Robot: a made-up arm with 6 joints. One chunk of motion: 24 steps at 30 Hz.
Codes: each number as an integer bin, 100 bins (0 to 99) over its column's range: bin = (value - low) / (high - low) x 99, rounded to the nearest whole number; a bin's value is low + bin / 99 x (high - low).
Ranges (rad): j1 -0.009..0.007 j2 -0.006..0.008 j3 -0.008..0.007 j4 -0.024..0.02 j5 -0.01..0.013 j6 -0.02..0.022
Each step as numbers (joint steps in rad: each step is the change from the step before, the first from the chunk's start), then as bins.
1 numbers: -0.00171 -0.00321 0.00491 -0.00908 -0.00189 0.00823
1 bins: 45 20 85 34 35 67
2 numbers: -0.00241 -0.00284 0.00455 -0.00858 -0.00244 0.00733
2 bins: 41 22 83 35 33 64
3 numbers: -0.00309 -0.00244 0.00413 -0.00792 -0.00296 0.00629
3 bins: 37 25 80 36 30 62
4 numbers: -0.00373 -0.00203 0.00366 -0.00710 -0.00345 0.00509
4 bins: 33 28 77 38 28 59
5 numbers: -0.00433 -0.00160 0.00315 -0.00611 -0.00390 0.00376
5 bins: 29 31 74 40 26 56
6 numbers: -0.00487 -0.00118 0.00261 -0.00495 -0.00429 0.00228
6 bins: 26 34 70 43 25 53
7 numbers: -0.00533 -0.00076 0.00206 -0.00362 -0.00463 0.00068
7 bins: 23 37 66 46 23 49
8 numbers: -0.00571 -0.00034 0.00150 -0.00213 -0.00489 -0.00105
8 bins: 20 40 63 49 22 45
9 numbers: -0.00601 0.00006 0.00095 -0.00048 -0.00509 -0.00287
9 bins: 19 43 59 53 21 40
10 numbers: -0.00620 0.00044 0.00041 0.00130 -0.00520 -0.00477
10 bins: 17 46 56 57 21 36
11 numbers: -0.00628 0.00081 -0.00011 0.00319 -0.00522 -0.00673
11 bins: 17 48 52 61 21 31
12 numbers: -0.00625 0.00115 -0.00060 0.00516 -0.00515 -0.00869
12 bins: 17 51 49 66 21 27
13 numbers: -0.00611 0.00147 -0.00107 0.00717 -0.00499 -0.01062
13 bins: 18 53 46 70 22 22
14 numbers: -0.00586 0.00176 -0.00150 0.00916 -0.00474 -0.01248
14 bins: 19 55 43 75 23 18
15 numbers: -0.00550 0.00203 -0.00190 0.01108 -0.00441 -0.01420
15 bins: 22 57 40 79 24 14
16 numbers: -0.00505 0.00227 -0.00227 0.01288 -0.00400 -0.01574
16 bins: 24 58 38 83 26 10
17 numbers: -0.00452 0.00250 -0.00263 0.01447 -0.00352 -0.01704
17 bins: 28 60 35 87 28 7
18 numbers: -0.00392 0.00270 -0.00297 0.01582 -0.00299 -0.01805
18 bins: 31 62 33 90 30 5
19 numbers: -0.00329 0.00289 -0.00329 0.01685 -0.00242 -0.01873
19 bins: 35 63 31 92 33 3
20 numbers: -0.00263 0.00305 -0.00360 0.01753 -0.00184 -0.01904
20 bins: 39 64 29 93 35 2
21 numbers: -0.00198 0.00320 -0.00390 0.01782 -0.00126 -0.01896
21 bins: 43 65 27 94 38 2
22 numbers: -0.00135 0.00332 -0.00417 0.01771 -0.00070 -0.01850
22 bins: 47 66 25 94 40 4
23 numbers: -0.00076 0.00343 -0.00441 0.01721 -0.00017 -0.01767
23 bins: 51 67 24 93 42 5
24 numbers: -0.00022 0.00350 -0.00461 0.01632 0.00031 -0.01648
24 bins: 54 67 22 91 44 8
